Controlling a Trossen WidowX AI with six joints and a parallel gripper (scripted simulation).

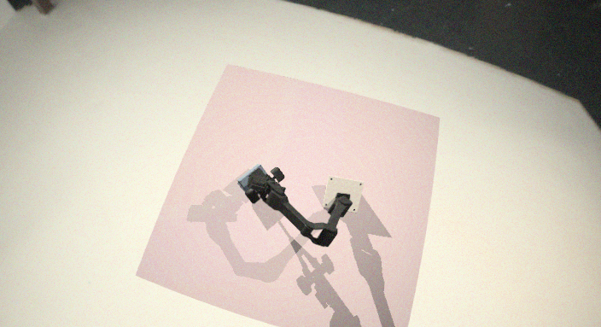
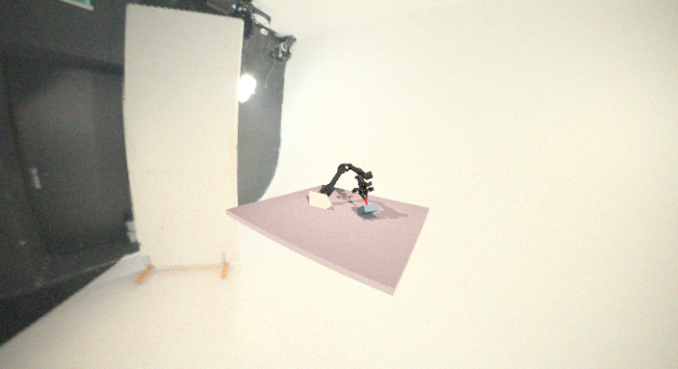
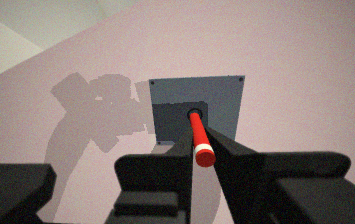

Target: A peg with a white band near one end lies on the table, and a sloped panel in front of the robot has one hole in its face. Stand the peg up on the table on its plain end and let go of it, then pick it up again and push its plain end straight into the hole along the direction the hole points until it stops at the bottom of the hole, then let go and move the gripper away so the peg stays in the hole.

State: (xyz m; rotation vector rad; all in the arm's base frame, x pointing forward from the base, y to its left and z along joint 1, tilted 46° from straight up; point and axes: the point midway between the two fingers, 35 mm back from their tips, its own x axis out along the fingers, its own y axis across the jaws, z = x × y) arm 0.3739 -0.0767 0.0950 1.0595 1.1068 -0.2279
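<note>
Now: gripper tip 30 mm short of the panel, 30 mm to the left of it and 70 mm above it. Also, from my gripper tip: red peg 10 mm behind, 10 mm to the left, 10 mm above.
</note>
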